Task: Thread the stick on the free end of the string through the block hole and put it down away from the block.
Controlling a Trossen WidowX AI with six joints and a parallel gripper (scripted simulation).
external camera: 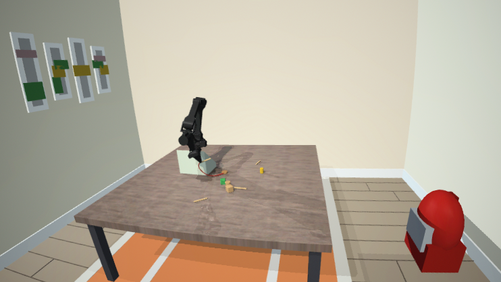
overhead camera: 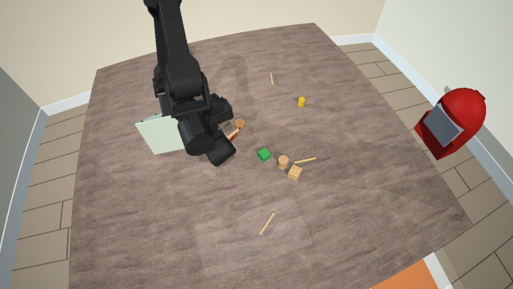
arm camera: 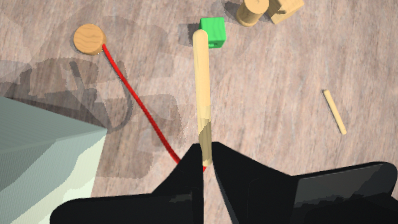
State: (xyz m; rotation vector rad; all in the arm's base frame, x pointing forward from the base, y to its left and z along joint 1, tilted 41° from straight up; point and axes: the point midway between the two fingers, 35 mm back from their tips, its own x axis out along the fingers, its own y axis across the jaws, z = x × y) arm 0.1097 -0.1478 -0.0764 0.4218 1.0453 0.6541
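My gripper tip is 130 mm short of the green block and 120 mm above it. Also, from my gripper tip: wooden cylinder 180 mm ahead, 120 mm below, 40 mm to the right; round wooden button 160 mm to the left, 130 mm below, 90 mm ahead; thin wooden stick 10 mm ahead, 10 mm above.
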